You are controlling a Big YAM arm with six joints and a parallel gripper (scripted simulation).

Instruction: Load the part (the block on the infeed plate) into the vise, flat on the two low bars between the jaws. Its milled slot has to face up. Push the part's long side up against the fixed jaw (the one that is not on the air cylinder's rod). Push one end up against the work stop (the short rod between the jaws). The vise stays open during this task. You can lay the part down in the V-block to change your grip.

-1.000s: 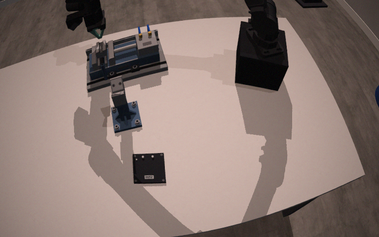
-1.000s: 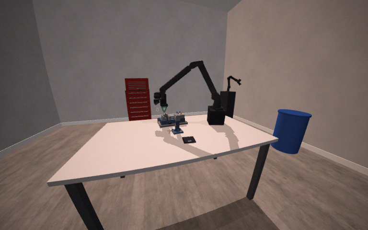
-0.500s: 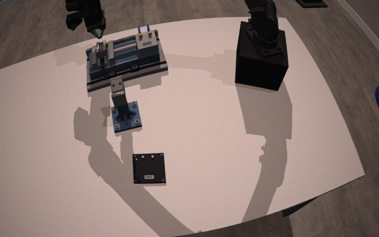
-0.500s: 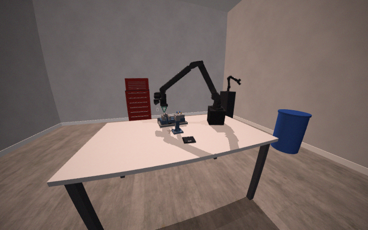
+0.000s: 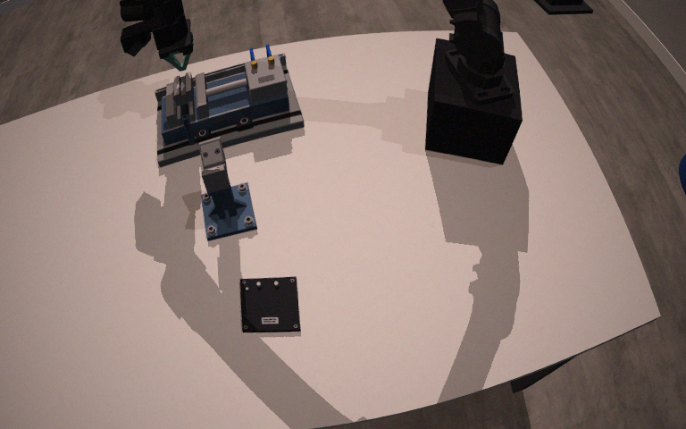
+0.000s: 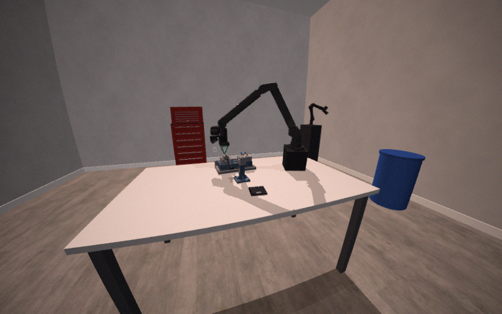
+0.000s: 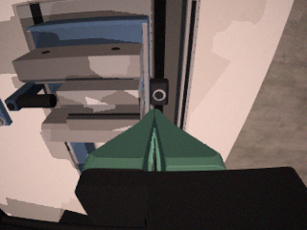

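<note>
Right now my hand is 40 mm to the right of the part and 20 mm above it. Round my hand: fixed jaw: 60 mm to the left, 40 mm below, 30 mm ahead; then moving jaw: 60 mm to the left, 40 mm below, 30 mm behind; then dark short rod: 110 mm to the left, 30 mm below, 10 mm ahead.
</note>
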